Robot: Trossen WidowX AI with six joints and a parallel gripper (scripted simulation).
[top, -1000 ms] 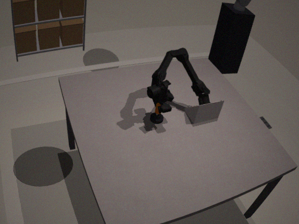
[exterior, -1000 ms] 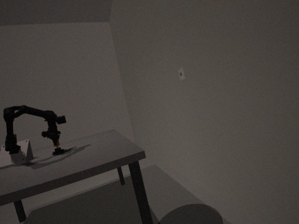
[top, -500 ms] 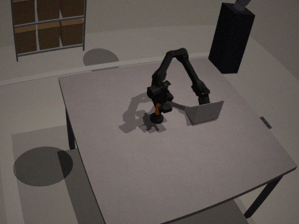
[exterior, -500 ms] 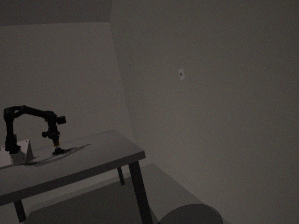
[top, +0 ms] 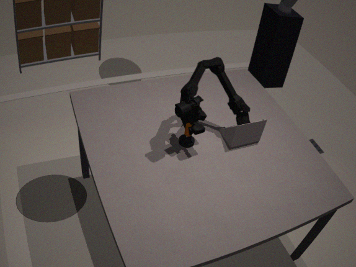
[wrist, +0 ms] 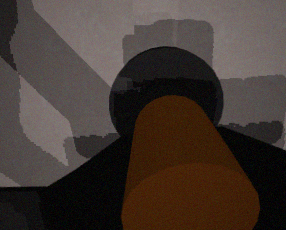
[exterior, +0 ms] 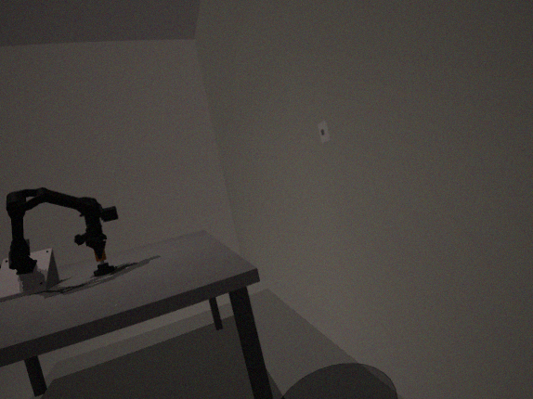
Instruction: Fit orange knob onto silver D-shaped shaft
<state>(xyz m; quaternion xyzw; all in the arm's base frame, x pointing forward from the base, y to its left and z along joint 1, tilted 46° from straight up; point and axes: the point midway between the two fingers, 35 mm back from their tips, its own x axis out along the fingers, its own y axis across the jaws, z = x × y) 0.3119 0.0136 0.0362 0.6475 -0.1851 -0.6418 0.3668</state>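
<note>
The orange knob lies 3 cm above my gripper tip. From my gripper tip the other things lie so: round black pedestal 4 cm below.
</note>
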